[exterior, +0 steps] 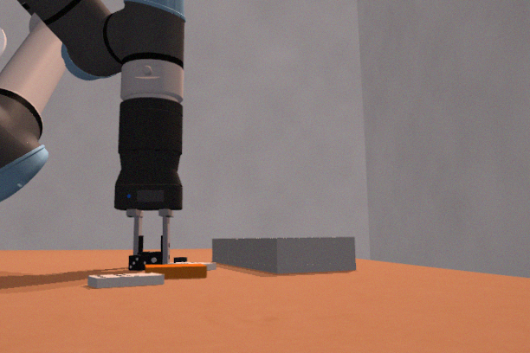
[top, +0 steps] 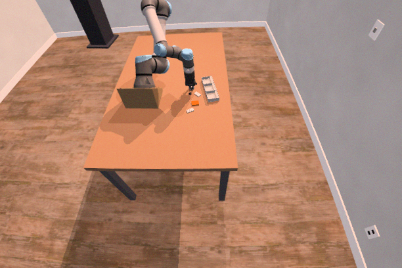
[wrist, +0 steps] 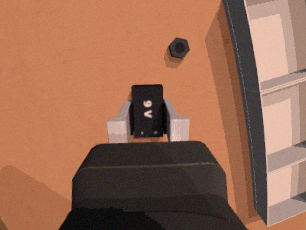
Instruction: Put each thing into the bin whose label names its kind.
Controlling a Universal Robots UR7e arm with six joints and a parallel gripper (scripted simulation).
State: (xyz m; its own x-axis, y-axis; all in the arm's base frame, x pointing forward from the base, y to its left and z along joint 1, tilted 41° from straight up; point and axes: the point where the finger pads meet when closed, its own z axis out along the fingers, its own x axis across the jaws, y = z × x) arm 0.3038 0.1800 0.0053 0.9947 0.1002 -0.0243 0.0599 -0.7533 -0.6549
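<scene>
Right now the small black piece is 6 cm to the left of my hand, 3 cm ahead of it and 2 cm below it. Also, from my hand: grey bin tray: 14 cm ahead; then black die: 6 cm to the right, 1 cm below; then black 9V battery: 1 cm to the right, 1 cm below.
</scene>
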